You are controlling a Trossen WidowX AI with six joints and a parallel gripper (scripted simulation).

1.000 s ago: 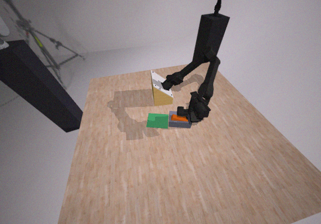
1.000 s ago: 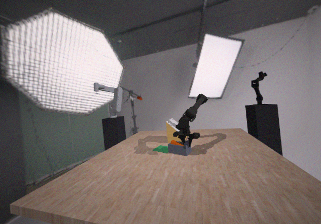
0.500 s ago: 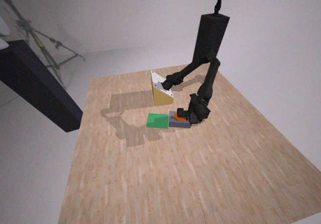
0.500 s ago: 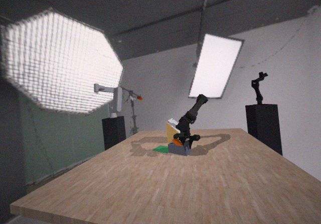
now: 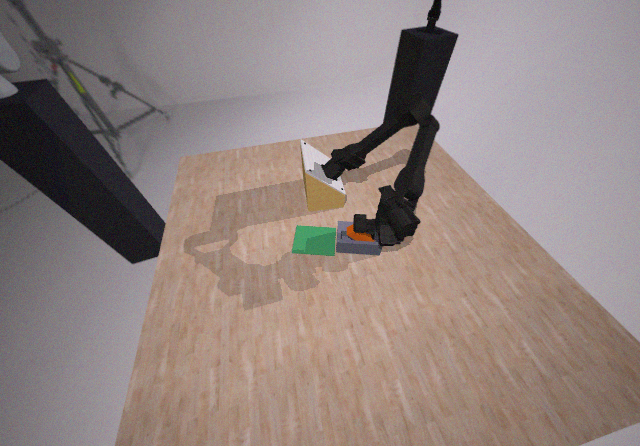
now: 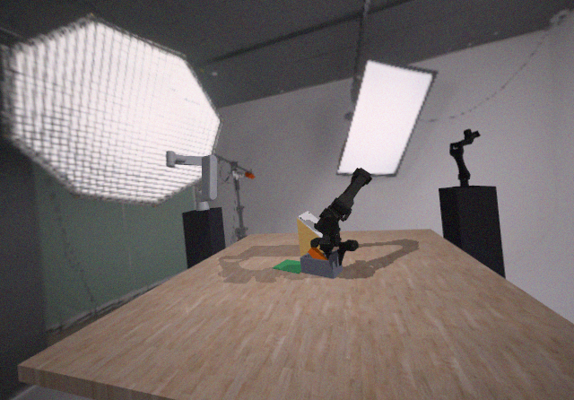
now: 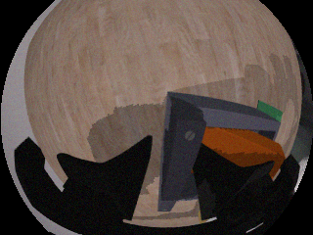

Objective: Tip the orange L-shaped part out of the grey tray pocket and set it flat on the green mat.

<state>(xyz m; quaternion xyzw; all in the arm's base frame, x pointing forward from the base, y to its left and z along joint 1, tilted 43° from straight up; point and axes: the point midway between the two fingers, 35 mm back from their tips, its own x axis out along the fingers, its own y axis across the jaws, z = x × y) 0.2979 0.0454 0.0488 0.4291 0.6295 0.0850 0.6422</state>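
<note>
Right now my gripper tip is 30 mm past the orange L-shaped part, 40 mm to the left of it and 10 mm below it. From my gripper tip the other things lie so: green mat (100 mm behind, 200 mm to the right, 50 mm below).
</note>
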